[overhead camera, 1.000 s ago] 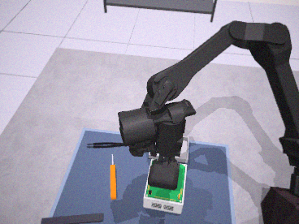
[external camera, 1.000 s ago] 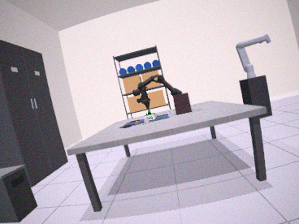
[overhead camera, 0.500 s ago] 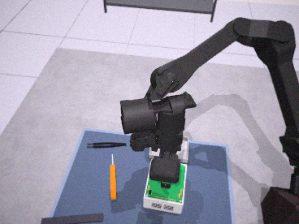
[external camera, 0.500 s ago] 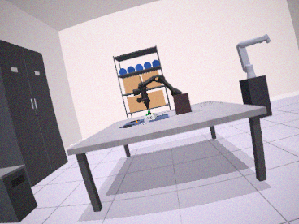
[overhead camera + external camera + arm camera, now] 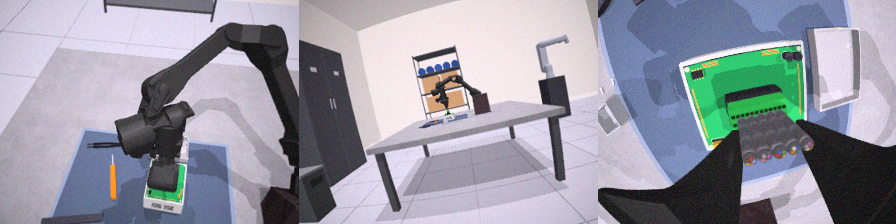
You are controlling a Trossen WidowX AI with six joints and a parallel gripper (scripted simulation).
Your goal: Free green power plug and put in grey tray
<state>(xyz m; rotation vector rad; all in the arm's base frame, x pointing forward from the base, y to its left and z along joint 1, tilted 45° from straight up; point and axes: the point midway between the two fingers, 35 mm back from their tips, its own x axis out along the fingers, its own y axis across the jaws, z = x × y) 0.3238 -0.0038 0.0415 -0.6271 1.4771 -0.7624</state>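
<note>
The green power plug is 30 mm below my gripper tip. The rest, counted from my gripper tip: blue mat: 110 mm below, 50 mm ahead; dark bar: 220 mm ahead, 110 mm to the left, 110 mm below.
</note>
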